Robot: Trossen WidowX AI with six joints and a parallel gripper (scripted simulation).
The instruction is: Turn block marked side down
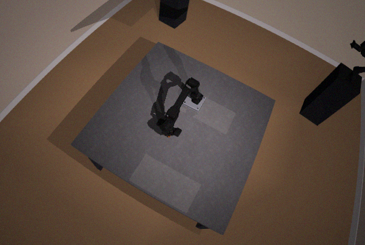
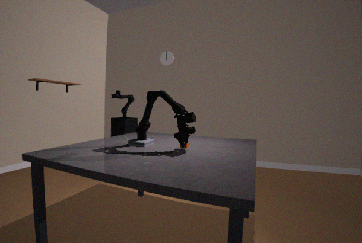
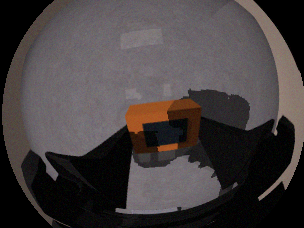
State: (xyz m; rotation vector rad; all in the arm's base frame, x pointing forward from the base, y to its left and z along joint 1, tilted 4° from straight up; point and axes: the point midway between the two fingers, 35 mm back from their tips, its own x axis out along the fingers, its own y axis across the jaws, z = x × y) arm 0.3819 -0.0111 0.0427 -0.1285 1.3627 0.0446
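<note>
Now: gripper tip 1 cm below the orange block.
</note>
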